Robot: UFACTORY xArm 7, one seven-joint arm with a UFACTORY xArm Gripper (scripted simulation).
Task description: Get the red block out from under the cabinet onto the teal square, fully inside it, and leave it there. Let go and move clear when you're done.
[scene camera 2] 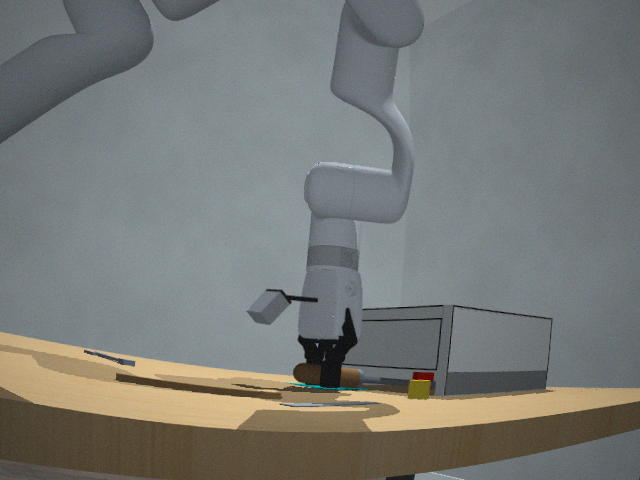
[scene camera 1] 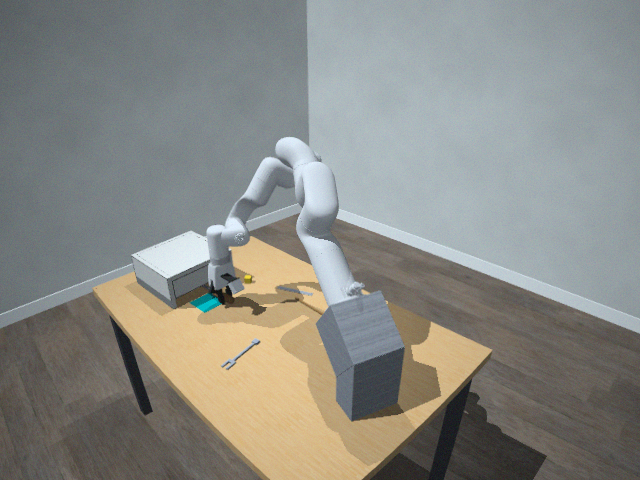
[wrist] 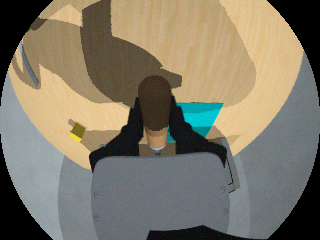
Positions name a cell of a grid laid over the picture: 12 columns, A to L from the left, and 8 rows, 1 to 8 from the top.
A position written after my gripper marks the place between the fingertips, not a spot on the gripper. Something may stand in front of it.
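Note:
My gripper (scene camera 1: E6) (scene camera 2: G7) (wrist: F4) is visible. Also visible: a teal square (wrist: H4) and a thin stick (scene camera 2: C7).

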